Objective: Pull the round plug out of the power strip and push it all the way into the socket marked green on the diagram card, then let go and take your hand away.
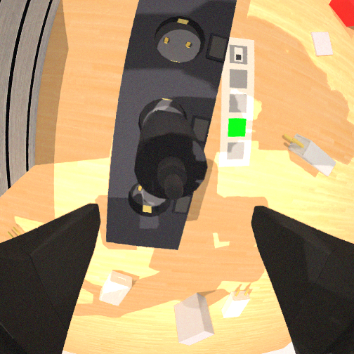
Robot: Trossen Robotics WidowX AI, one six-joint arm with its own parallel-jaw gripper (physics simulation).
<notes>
In view: my gripper (177, 215), a round plug (170, 163), a white diagram card (237, 78) and a black power strip (169, 76).
</notes>
